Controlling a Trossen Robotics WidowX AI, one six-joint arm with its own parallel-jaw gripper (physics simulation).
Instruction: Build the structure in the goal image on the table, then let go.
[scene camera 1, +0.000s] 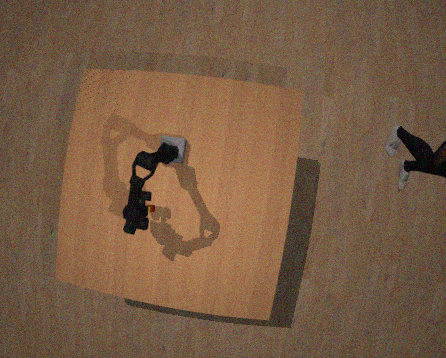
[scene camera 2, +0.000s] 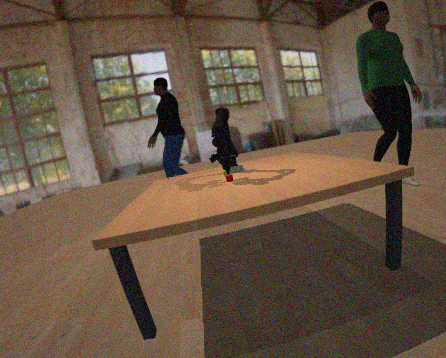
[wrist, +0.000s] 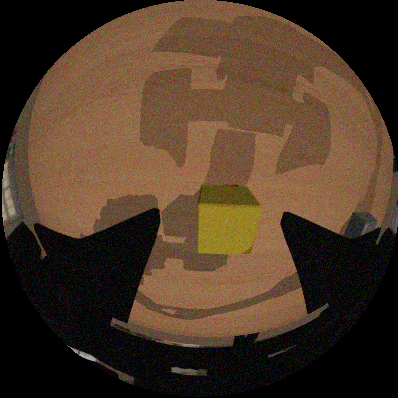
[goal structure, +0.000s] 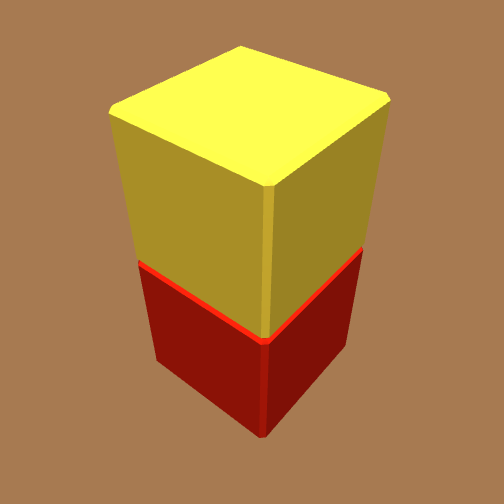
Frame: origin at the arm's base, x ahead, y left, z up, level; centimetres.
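Where they show: gripper, fingertip midpoint: (scene camera 1: 147, 209) (scene camera 2: 227, 173) (wrist: 224, 216); arm's base, origin of the base link: (scene camera 1: 171, 152) (scene camera 2: 232, 165).
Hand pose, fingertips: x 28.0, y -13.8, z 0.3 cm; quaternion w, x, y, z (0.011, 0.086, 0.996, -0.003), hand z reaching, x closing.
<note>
Things, the pixels of their top centre, and the offset from my fingertips. Level surfaces: height alone.
- yellow cube, middle of its top: (wrist: 227, 233) dx +0.0, dy -0.2, dz +2.0 cm
- red cube, middle of its top: (scene camera 2: 228, 175) dx +0.0, dy +0.9, dz -1.3 cm
- table, its level: dz -4.6 cm
A yellow cube (wrist: 229, 228) stands between the spread fingers in the wrist view, with space on both sides. A thin strip of a red cube (wrist: 235, 186) shows at its far edge. In scene camera 2 the red cube (scene camera 2: 229, 178) is low on the table (scene camera 2: 165, 210), and part of the yellow cube (scene camera 2: 225, 173) shows above and left of it. In scene camera 1 the red cube (scene camera 1: 152, 208) shows beside a sliver of the yellow cube (scene camera 1: 149, 210). How far the cubes overlap is hidden. My gripper (wrist: 224, 216) is open and empty around the yellow cube.
The arm's grey base (scene camera 1: 181, 146) (scene camera 2: 236, 169) (wrist: 362, 225) stands on the table. Arm shadows lie across the tabletop. Two people stand beyond the table, one in black (scene camera 2: 169, 116) and one in green (scene camera 2: 382, 60).
</note>
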